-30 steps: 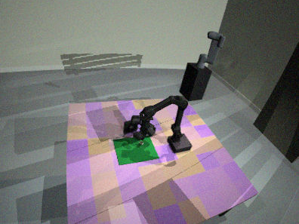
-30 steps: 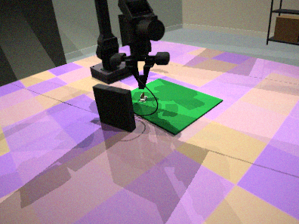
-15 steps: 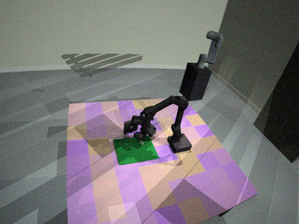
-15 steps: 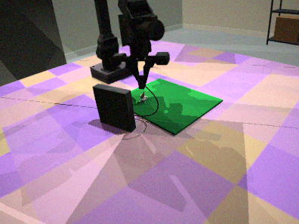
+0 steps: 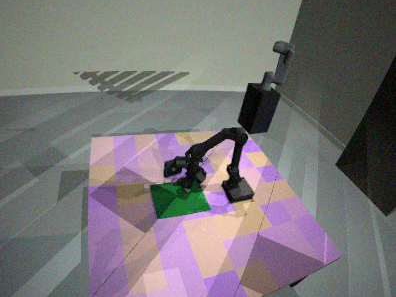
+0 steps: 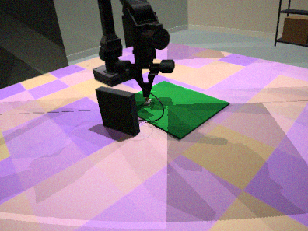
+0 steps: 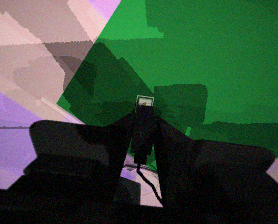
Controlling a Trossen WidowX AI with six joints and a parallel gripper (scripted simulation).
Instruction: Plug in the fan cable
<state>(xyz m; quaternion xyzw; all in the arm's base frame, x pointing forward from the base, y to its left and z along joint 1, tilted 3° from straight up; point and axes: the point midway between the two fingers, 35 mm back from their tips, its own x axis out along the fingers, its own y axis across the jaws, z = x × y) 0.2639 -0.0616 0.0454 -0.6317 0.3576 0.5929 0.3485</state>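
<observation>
The white four-pin header lies 4 cm below my gripper tip and 1 cm to the right of it. Also, from my gripper tip: dark plug (1 cm to the right, 1 cm above); then black fan block (15 cm to the right, 4 cm ahead, 2 cm above); then green board (7 cm ahead, 6 cm below, 4 cm to the left).
</observation>
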